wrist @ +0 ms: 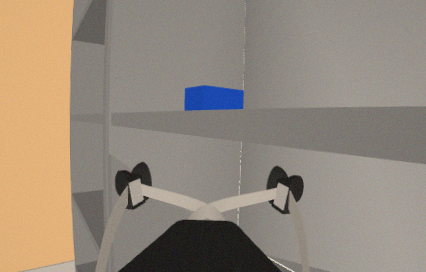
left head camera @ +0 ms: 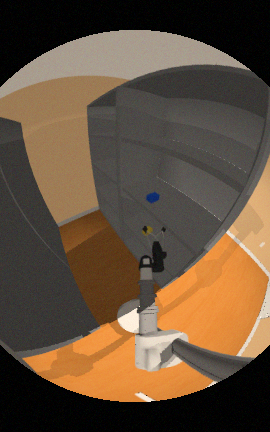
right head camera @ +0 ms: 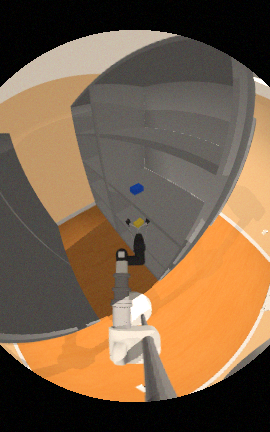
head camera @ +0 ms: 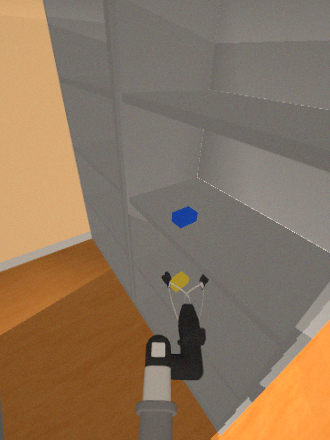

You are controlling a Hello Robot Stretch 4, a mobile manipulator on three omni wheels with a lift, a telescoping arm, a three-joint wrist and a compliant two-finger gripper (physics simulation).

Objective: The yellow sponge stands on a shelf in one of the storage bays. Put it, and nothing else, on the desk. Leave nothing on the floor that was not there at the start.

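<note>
The yellow sponge lies on a lower shelf of the grey bay. It does not show in the wrist view. My gripper is open, its two dark fingertips well apart, with nothing seen between them in the wrist view. In the head view the fingertips appear on either side of the sponge; the wrist view looks level into the bay, above the surface the sponge lies on. The desk does not show.
A blue block stands on the shelf above, whose front edge crosses ahead of the fingers. An upright divider is at the left. Another grey unit stands farther left.
</note>
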